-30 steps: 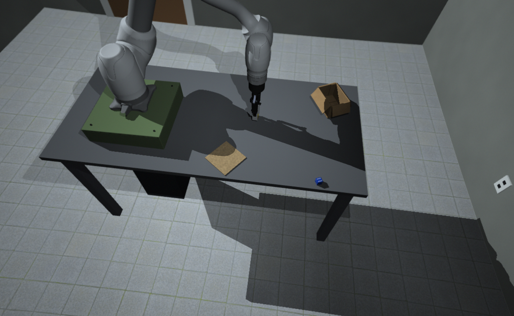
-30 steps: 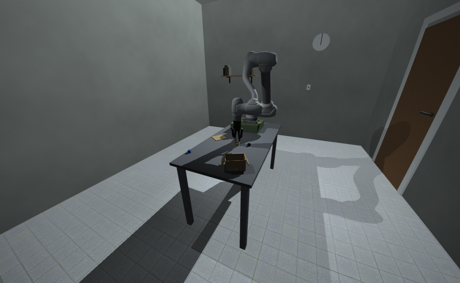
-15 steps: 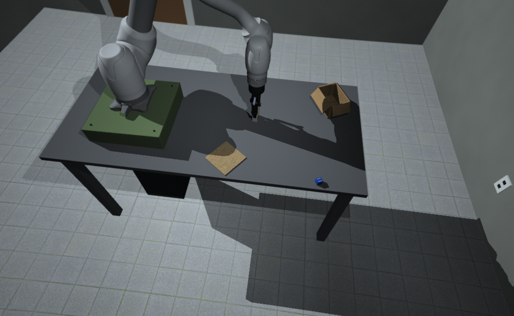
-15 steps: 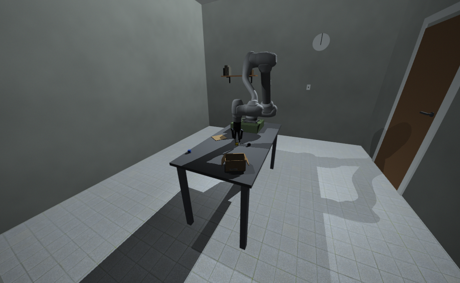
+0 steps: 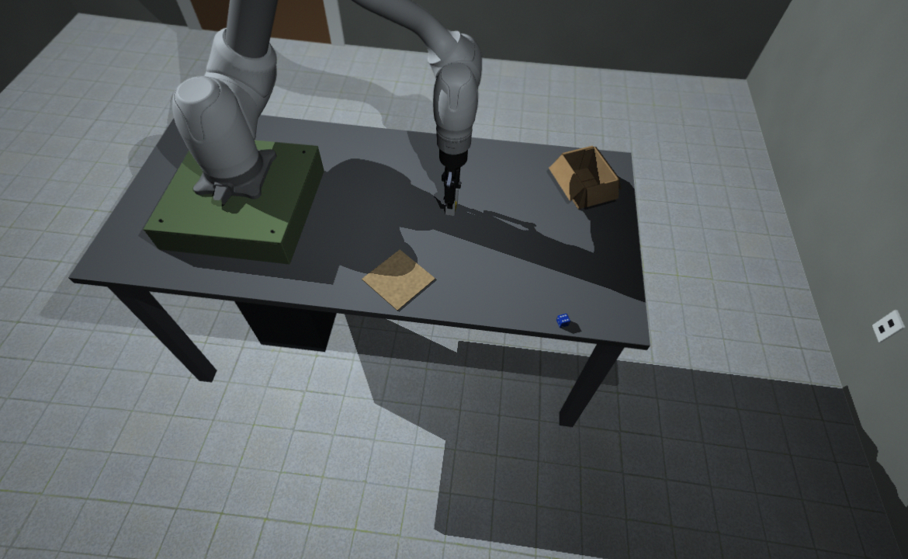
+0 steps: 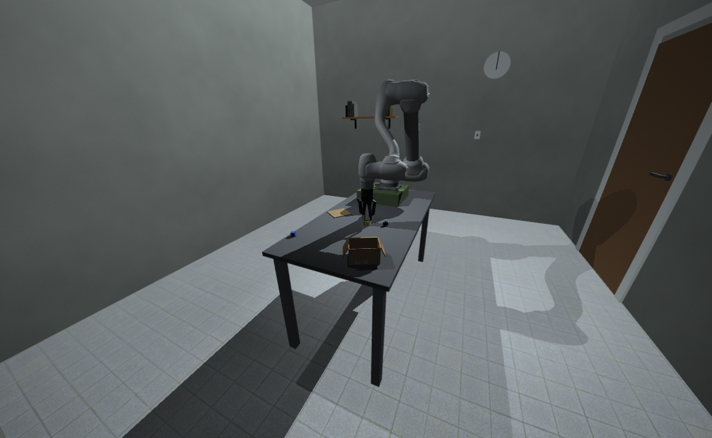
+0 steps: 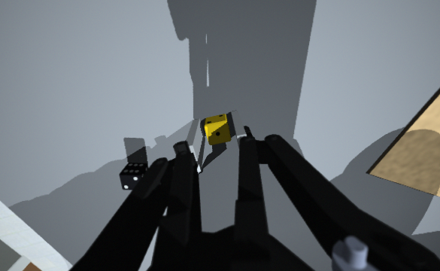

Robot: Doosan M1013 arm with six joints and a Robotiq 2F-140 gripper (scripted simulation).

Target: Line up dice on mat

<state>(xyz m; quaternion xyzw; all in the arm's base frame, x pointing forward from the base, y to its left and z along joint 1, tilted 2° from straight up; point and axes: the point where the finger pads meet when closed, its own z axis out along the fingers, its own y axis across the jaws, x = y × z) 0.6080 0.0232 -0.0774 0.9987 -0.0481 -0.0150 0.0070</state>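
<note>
Right now my hand is 20 mm above the yellow die. The rest, counted from my hand: tan mat 270 mm to the right, 120 mm behind, 30 mm below; cardboard box 390 mm ahead, 140 mm to the left, 10 mm above; black die 120 mm to the left, 30 mm behind, 20 mm below.
</note>
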